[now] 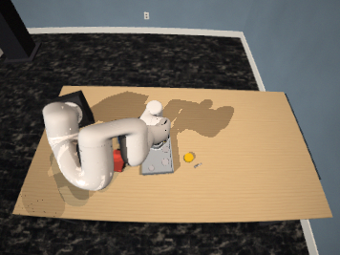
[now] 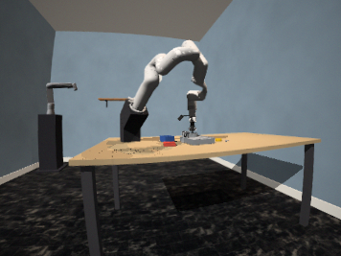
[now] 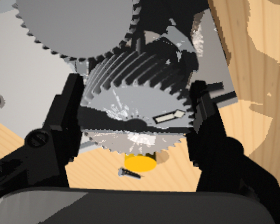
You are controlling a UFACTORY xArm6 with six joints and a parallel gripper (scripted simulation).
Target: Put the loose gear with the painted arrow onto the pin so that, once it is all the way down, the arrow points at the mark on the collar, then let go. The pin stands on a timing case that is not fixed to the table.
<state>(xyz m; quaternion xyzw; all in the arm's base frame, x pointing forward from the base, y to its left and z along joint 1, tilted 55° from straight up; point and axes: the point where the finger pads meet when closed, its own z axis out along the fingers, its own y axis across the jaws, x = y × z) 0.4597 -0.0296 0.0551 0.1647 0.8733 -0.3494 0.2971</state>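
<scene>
The grey toothed gear lies right at my hand. The rest, counted from my hand: red block: 230 mm behind, 90 mm below, 80 mm to the right; then blue block: 190 mm behind, 90 mm below, 80 mm to the left; then grey screw: 220 mm ahead, 150 mm to the right, 100 mm below.
</scene>
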